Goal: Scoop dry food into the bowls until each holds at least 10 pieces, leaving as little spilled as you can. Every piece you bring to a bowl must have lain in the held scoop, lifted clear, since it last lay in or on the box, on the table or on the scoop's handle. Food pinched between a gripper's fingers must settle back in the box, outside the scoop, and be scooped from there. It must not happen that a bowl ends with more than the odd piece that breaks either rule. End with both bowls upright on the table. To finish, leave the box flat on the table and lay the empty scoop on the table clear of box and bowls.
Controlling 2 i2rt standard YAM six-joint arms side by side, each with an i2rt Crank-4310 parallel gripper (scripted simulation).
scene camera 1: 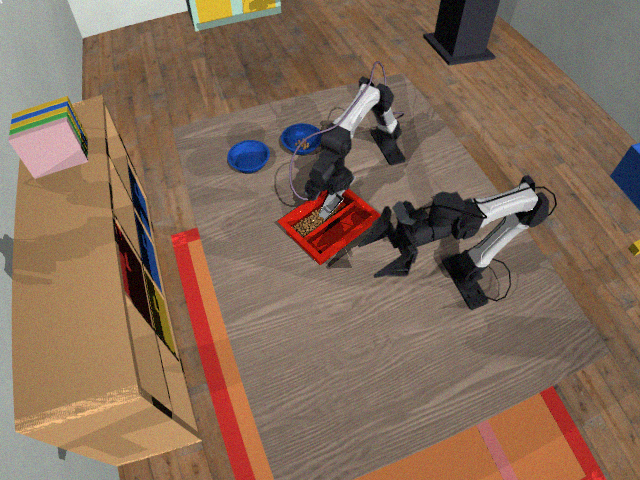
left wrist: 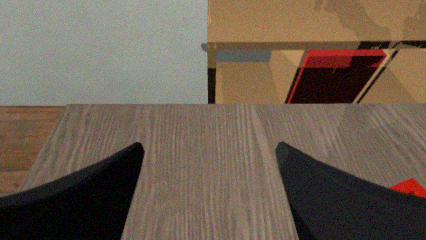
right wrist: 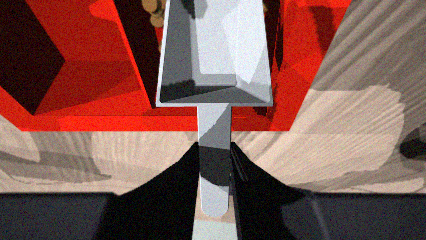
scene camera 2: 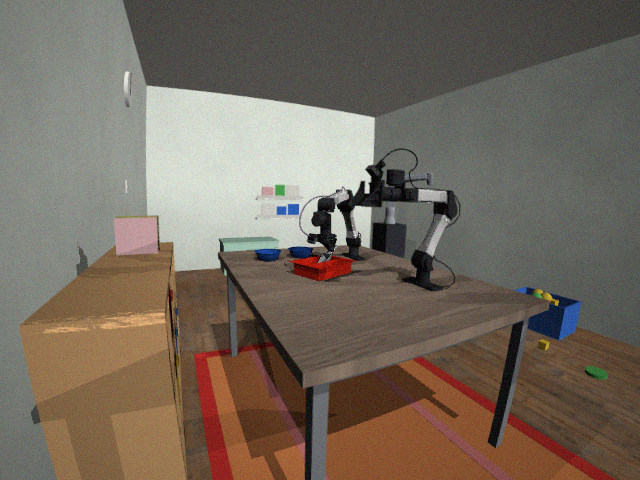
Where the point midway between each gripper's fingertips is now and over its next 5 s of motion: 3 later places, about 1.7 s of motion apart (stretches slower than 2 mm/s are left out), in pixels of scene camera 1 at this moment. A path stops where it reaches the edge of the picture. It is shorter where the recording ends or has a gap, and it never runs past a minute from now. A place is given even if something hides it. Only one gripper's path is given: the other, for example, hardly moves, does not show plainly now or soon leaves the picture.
My left gripper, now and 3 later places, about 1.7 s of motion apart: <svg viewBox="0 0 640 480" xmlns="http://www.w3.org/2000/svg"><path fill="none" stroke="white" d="M366 260L338 253L357 241L348 233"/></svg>
